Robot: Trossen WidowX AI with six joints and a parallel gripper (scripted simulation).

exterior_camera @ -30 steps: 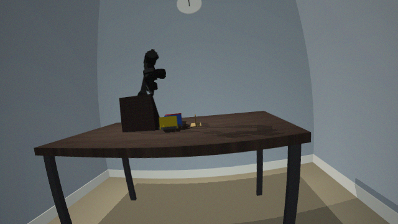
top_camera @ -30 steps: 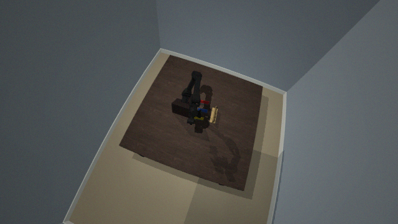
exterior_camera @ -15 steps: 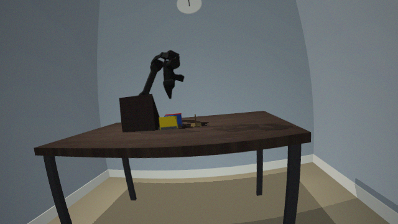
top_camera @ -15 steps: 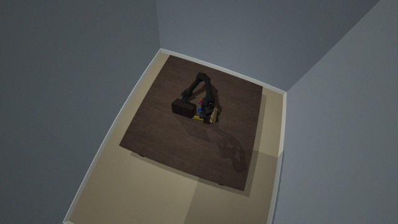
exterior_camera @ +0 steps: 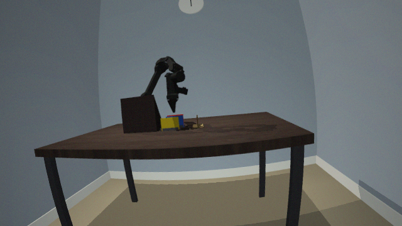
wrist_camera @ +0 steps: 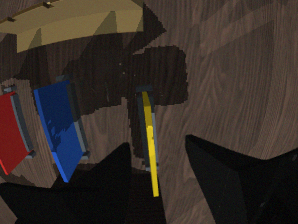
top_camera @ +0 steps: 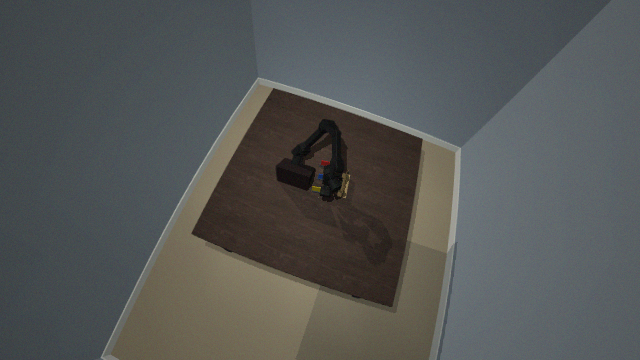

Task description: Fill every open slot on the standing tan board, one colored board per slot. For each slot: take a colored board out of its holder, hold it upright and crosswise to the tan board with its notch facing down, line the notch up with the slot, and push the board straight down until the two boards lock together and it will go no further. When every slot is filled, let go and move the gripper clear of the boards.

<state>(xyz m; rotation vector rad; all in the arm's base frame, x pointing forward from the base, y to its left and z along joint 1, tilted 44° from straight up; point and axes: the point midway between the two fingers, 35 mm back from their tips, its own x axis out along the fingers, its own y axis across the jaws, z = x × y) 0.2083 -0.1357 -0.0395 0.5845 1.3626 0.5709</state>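
Right now the yellow board is 30 mm behind my gripper tip and 70 mm below it. From my gripper tip the other things lie so: red board: 10 mm behind, 200 mm to the left, 70 mm below; then tan board: 120 mm ahead, 90 mm to the left, 70 mm below; then blue board: 10 mm behind, 100 mm to the left, 70 mm below.
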